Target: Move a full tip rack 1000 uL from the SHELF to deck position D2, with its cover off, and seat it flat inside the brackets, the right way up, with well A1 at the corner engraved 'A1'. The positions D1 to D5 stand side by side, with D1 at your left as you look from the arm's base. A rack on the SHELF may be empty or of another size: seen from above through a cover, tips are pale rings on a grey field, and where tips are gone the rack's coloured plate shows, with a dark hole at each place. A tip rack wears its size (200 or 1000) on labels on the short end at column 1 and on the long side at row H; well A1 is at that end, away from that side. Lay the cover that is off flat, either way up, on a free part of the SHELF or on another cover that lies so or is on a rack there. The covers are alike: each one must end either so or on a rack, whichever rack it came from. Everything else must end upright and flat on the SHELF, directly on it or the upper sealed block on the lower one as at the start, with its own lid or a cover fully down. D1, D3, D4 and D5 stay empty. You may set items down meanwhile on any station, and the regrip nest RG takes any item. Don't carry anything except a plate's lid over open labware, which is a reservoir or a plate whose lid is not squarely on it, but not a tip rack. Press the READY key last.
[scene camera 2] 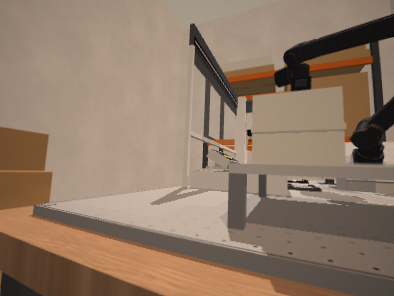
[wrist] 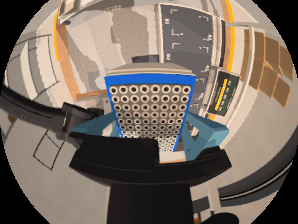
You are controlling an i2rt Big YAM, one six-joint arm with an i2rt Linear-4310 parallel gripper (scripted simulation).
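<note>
Visible here: a grey leg (scene camera 2: pixel 237 187) and a beige block (scene camera 2: pixel 316 109), as well as my gripper (wrist: pixel 150 111).
</note>
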